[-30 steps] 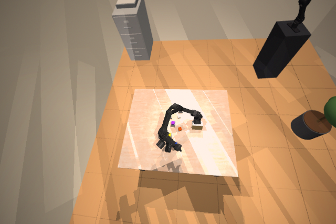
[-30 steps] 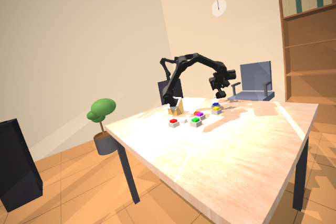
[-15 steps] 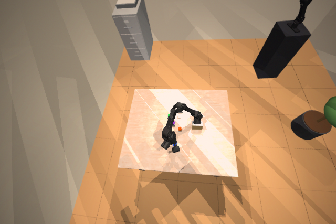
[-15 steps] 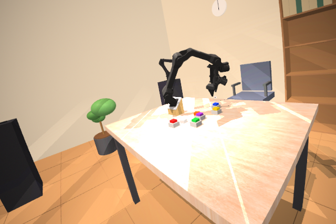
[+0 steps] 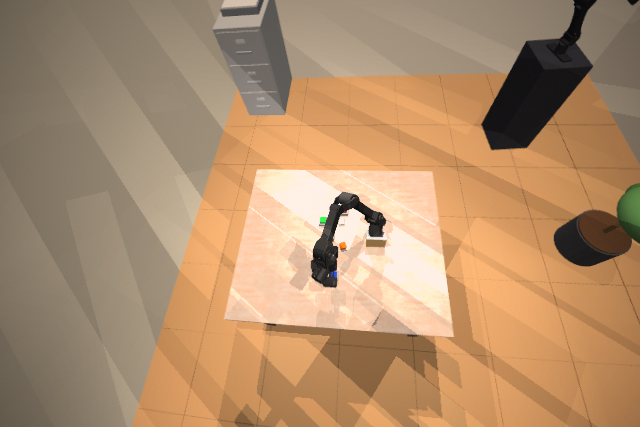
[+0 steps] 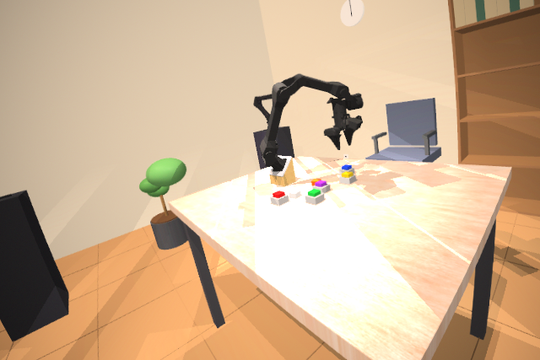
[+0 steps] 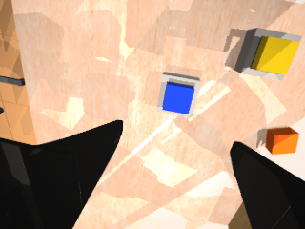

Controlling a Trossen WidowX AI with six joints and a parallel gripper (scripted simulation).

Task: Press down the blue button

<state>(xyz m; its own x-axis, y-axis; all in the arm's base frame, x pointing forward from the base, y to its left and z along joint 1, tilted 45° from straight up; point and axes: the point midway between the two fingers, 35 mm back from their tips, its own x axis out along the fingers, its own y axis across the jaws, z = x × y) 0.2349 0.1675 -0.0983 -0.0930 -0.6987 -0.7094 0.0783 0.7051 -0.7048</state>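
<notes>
Now: gripper tip 90 mm above the blue button. Round my gripper tip: orange block: 50 mm behind, 160 mm to the right, 110 mm below; purple button: 10 mm ahead, 220 mm to the right, 90 mm below; yellow button: 60 mm ahead, 100 mm to the right, 90 mm below.
</notes>
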